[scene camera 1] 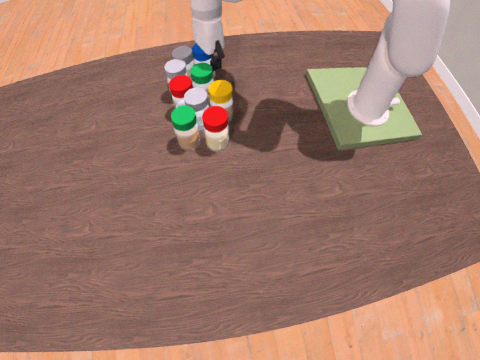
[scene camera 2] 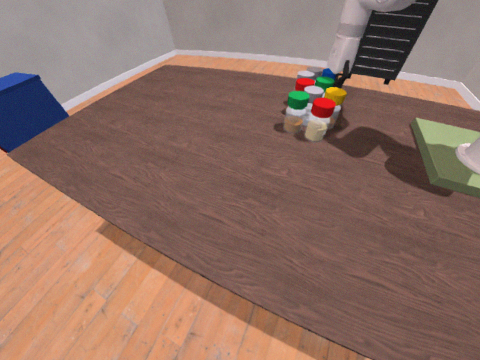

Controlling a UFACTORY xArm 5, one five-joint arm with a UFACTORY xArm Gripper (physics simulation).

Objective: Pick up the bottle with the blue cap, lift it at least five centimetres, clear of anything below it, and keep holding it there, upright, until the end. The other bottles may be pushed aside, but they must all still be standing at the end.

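Where they show: gripper, between the fingertips: (scene camera 1: pixel 211 63); arm's base, origin of its link: (scene camera 1: pixel 367 108).
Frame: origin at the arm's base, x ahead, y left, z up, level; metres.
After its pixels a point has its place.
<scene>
The bottle with the blue cap (scene camera 1: pixel 200 53) @(x 0.407, y -0.234, z 0.080 m) (scene camera 2: pixel 327 74) @(x 0.409, y -0.233, z 0.075 m) stands upright at the back right of the bottle group, its lower part mostly hidden. My gripper (scene camera 1: pixel 206 60) @(x 0.376, y -0.262, z 0.012 m) (scene camera 2: pixel 332 78) is low around it, pointing down, and looks shut on it. One black finger shows against its right side; the other is hidden. A green-capped bottle (scene camera 1: pixel 201 74) @(x 0.421, y -0.152, z 0.080 m) (scene camera 2: pixel 324 83) @(x 0.420, y -0.144, z 0.078 m) stands close in front of it, and a dark grey-capped bottle (scene camera 1: pixel 182 54) @(x 0.453, y -0.248, z 0.080 m) (scene camera 2: pixel 315 70) @(x 0.449, y -0.247, z 0.080 m) close at its left. The bottle shows no clear gap above the table.
Other upright bottles stand nearer the cameras: yellow-capped (scene camera 1: pixel 220 92) @(x 0.393, y -0.078, z 0.080 m) (scene camera 2: pixel 335 96) @(x 0.392, y -0.065, z 0.077 m), red-capped (scene camera 1: pixel 215 120) @(x 0.423, y -0.002, z 0.080 m) (scene camera 2: pixel 323 107) @(x 0.424, y 0.011, z 0.079 m), green-capped (scene camera 1: pixel 183 118) @(x 0.488, y -0.029, z 0.079 m) (scene camera 2: pixel 298 99) @(x 0.486, y -0.014, z 0.080 m), and several more with red or pale caps. The arm's base stands on a green board (scene camera 1: pixel 350 135) @(x 0.100, y 0.071, z 0.001 m) (scene camera 2: pixel 425 150) @(x 0.127, y -0.018, z -0.009 m) at the right.
</scene>
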